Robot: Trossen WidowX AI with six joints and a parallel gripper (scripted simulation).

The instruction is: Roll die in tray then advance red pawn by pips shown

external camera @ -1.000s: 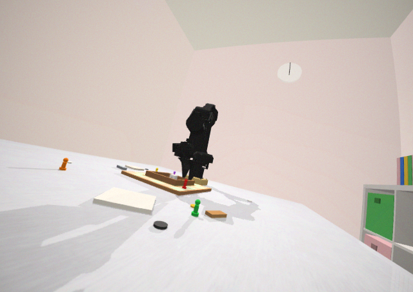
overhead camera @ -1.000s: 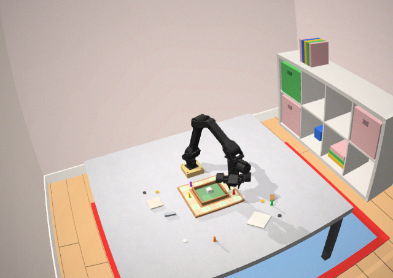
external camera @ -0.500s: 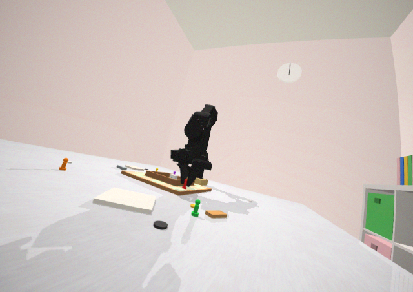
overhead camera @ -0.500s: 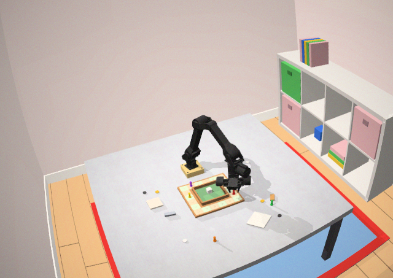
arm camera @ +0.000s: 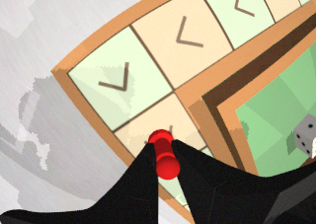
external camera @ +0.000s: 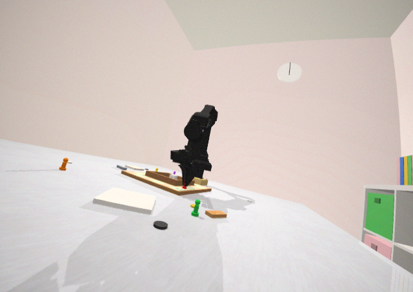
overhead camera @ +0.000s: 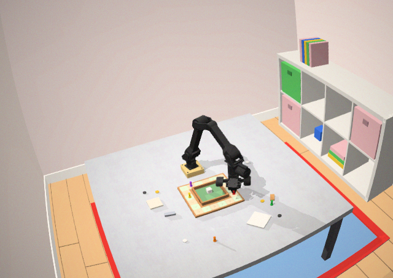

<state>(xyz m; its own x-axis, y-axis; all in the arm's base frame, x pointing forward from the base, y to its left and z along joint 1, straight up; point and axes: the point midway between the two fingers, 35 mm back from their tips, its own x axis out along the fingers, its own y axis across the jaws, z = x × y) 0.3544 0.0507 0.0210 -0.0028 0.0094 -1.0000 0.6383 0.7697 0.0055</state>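
Now: gripper tip 10 cm past the die and 10 cm to the left of it. Also, from my gripper tip: red pawn (1 cm above); then green tray (9 cm behind, 10 cm to the right, 1 cm below); then green pawn (21 cm ahead, 11 cm to the left, 1 cm below).
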